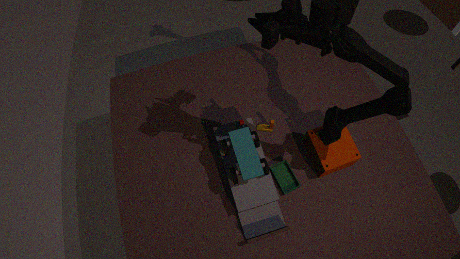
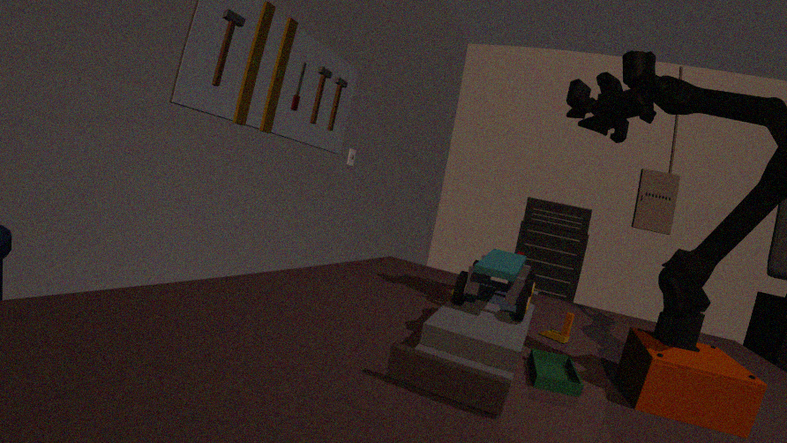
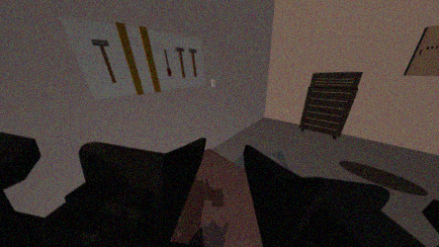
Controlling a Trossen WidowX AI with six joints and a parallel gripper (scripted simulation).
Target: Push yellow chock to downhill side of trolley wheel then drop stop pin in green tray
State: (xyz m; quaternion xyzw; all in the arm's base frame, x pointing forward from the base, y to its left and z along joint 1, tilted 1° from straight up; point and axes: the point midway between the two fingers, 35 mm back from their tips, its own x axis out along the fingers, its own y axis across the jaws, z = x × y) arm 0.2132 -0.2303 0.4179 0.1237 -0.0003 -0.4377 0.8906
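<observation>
Right now the yellow chock is 480 mm below my gripper tip, 90 mm to the left of it and 50 mm behind it. The rest, counted from my gripper tip: red-headed stop pin: 370 mm below, 100 mm to the left, 70 mm ahead; then grey ramp: 450 mm below, 220 mm to the left, 100 mm ahead; then trolley: 390 mm below, 210 mm to the left, 100 mm ahead.
</observation>
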